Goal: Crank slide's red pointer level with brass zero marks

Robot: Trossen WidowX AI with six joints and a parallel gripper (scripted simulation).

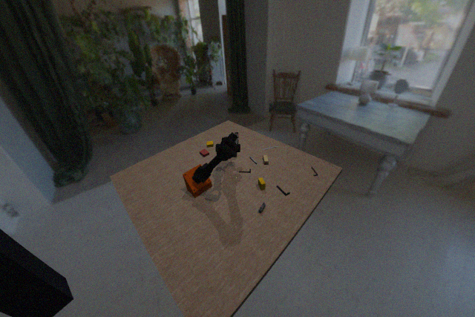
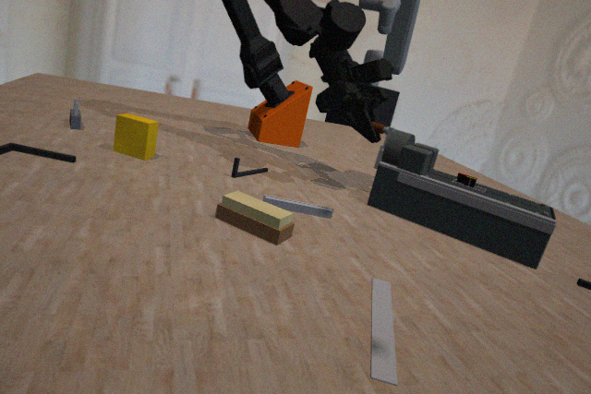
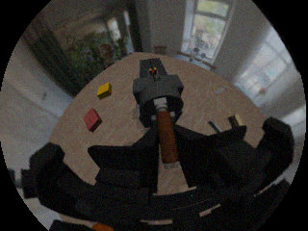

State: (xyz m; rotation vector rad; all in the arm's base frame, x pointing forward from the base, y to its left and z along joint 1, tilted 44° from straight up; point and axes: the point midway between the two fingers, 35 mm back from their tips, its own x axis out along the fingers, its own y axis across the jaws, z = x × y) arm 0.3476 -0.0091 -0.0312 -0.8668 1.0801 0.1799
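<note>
Now: gripper tip 20 mm past the brown crank handle, 10 mm to the left of it and 20 mm below it. Also, from my gripper tip: red pointer: 130 mm ahead, 80 mm to the left, 10 mm below; then red block: 70 mm behind, 240 mm to the left, 90 mm below; then grey bar: 80 mm ahead, 170 mm to the right, 90 mm below.
</note>
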